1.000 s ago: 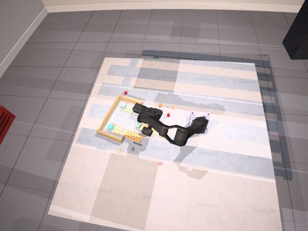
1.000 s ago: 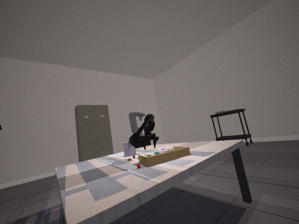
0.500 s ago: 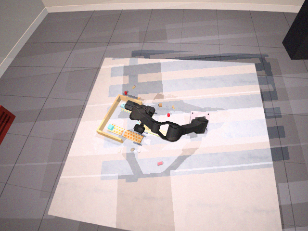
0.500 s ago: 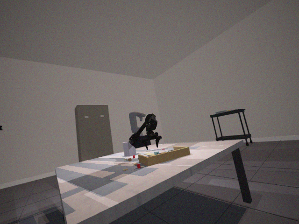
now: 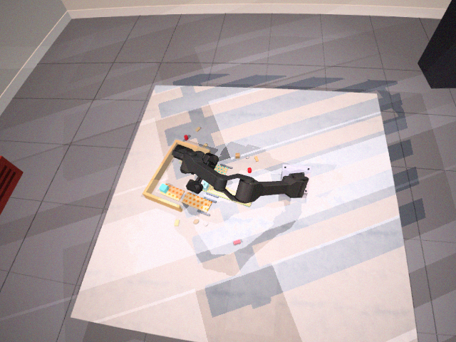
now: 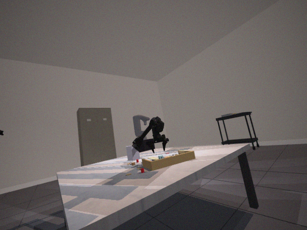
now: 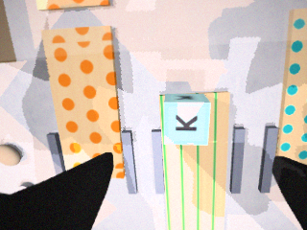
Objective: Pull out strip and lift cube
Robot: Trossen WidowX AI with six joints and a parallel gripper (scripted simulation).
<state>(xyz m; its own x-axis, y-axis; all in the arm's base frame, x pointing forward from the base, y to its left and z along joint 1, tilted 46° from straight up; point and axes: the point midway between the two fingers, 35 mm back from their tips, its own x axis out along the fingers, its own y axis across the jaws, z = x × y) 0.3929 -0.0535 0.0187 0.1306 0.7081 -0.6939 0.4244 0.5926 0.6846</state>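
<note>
Right now the orange-dotted strip is 5 cm ahead of my gripper tip, 7 cm to the left of it and 6 cm below it. The rest, counted from my gripper tip: pink block (14 cm behind, 26 cm to the left, 6 cm below).
</note>
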